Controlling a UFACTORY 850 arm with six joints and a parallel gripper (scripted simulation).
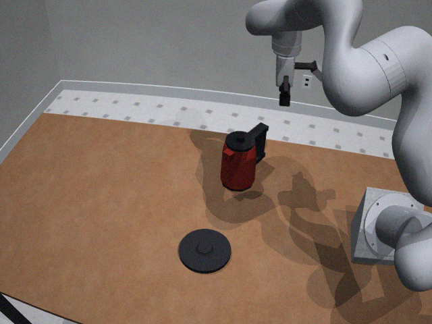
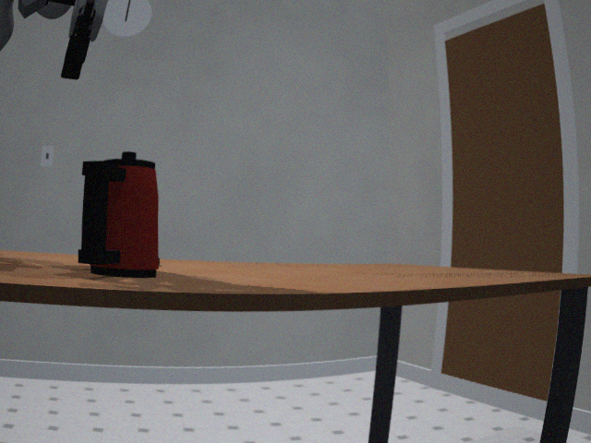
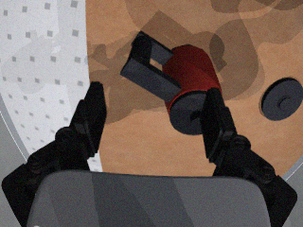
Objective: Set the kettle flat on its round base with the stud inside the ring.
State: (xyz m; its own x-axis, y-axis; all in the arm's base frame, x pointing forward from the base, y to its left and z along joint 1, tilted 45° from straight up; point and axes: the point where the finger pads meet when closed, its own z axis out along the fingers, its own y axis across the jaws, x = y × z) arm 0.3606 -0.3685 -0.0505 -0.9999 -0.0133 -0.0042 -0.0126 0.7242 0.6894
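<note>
The red kettle is 100 mm ahead of my hand, 40 mm to the left of it and 220 mm below it. Round my hand: black round base 180 mm ahead, 380 mm to the left, 300 mm below.
</note>
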